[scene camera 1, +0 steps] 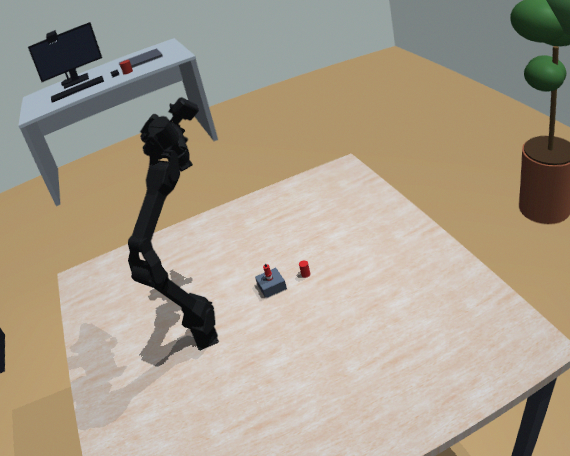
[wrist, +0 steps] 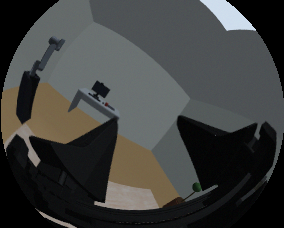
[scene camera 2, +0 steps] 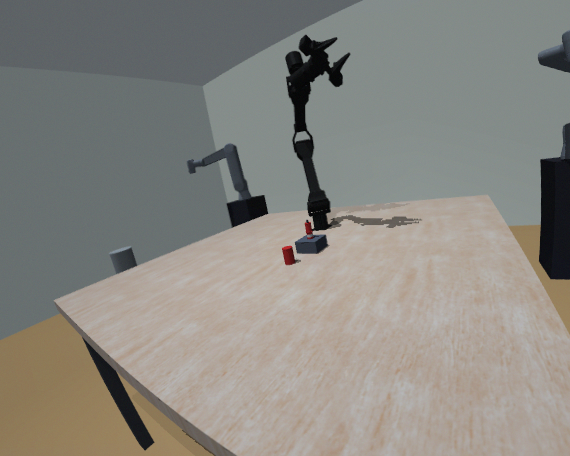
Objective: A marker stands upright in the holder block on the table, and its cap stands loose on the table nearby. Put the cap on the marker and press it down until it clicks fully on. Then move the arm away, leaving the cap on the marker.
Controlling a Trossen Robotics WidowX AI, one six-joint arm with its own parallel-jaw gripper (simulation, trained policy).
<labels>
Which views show my gripper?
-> Scene camera 1, the wrist view and scene camera 2: all of them.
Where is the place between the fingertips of my gripper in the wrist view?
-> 148, 121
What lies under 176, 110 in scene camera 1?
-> My gripper.
</labels>
